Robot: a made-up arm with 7 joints.
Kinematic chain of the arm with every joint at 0, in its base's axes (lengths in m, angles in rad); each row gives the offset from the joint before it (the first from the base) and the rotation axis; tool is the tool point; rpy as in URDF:
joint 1: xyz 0 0 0.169 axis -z
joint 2: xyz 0 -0.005 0.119 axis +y
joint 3: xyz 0 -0.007 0.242 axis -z
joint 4: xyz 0 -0.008 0.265 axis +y
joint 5: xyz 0 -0.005 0.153 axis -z
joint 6: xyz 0 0 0.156 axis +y
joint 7: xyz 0 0 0.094 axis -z
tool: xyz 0 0 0 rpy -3.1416 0 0
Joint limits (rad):
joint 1: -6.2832..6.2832
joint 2: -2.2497..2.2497
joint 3: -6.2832..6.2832
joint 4: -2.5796..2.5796
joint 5: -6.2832..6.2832
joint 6: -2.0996..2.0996
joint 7: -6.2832..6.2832
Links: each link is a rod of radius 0.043 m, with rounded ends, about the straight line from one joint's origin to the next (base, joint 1, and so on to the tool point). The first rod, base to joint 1, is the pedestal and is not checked.
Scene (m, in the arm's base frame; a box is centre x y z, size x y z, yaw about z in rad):
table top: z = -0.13
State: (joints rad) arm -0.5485 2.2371 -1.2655 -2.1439 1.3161 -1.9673 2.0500
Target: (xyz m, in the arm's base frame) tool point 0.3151 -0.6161 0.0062
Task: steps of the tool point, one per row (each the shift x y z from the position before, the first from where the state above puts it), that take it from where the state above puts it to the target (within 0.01 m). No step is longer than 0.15 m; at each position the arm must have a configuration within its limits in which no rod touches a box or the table.
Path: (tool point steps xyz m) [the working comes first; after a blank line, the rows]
Joints at the target: 0.6683 2.1507 -1.4579 -1.0395 1.6193 -1.2875 2.0500
Straight joint move there: clear.

1: 0.0515 -0.1266 -0.0176
2: 0.0157 -0.1381 -0.0295
3: -0.0210 -0.1368 -0.0387
4: -0.0538 -0.1243 -0.0443
5: -0.0792 -0.1039 -0.0456

